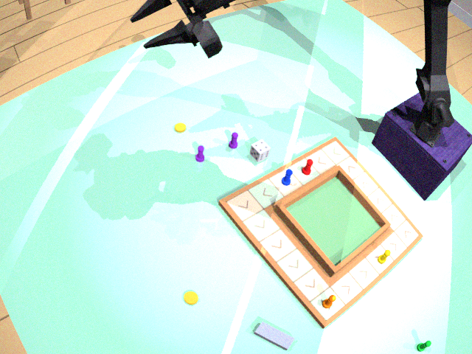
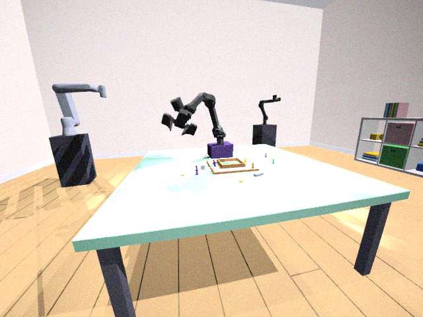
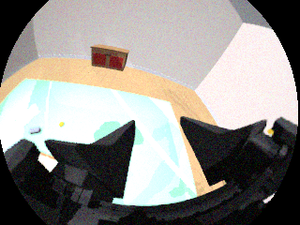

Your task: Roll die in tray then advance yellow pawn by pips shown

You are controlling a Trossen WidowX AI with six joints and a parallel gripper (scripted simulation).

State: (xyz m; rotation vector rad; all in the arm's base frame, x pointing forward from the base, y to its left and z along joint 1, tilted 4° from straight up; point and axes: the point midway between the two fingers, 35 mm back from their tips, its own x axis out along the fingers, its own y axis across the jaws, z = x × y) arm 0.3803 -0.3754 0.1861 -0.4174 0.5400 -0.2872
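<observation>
Now: gripper tip 24 cm above the die, 17 cm to the right of it and 15 cm past it. The rest, counted from my gripper tip: red pawn 26 cm to the left, 23 cm below, 18 cm behind; then orange pawn 45 cm to the left, 23 cm below, 1 cm behind; then blue pawn 25 cm to the left, 23 cm below, 13 cm behind.
</observation>
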